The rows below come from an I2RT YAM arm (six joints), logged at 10 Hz.
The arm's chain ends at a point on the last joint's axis. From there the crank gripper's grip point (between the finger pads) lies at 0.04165 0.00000 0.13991 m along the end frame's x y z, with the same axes.
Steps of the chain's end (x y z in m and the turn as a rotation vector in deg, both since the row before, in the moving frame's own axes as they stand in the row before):
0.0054, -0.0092, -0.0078, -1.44, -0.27, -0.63
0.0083, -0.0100, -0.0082, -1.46, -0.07, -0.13
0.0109, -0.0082, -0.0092, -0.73, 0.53, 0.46
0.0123, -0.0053, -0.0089, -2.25, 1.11, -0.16
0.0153, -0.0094, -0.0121, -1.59, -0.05, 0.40
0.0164, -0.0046, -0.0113, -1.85, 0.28, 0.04
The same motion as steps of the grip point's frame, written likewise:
0.0048, -0.0061, -0.0076, -1.44, -0.27, -0.63
0.0081, -0.0065, -0.0082, -1.46, -0.07, -0.13
0.0122, -0.0061, -0.0096, -0.73, 0.53, 0.46
0.0150, 0.0001, -0.0098, -2.25, 1.11, -0.16
0.0152, -0.0052, -0.0121, -1.59, -0.05, 0.40
0.0171, -0.0001, -0.0116, -1.85, 0.28, 0.04

